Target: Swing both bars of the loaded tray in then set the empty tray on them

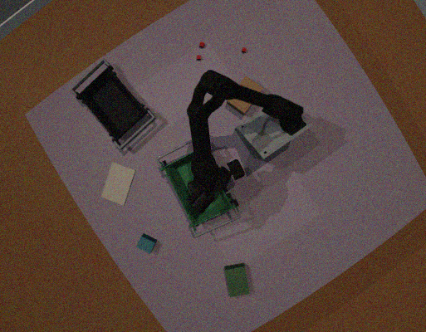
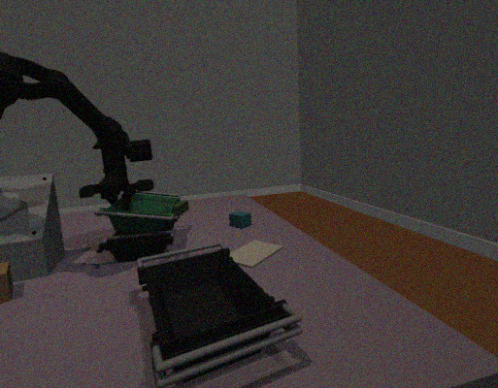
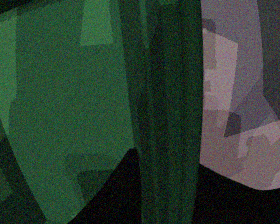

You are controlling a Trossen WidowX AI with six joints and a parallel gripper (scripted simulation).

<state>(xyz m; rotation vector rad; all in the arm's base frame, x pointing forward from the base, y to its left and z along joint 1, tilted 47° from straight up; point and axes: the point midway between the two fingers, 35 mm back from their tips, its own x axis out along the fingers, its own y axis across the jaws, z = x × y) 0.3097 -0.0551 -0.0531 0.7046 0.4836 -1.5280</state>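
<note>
The green tray lies 70 mm ahead of my gripper tip, 20 mm above it and 10 mm to the right of it. Round my gripper tip: cream card 330 mm ahead, 190 mm to the right, 100 mm below; teal cube 370 mm ahead, 80 mm below, 60 mm to the left; tan box 270 mm behind, 190 mm to the right, 70 mm below.
</note>
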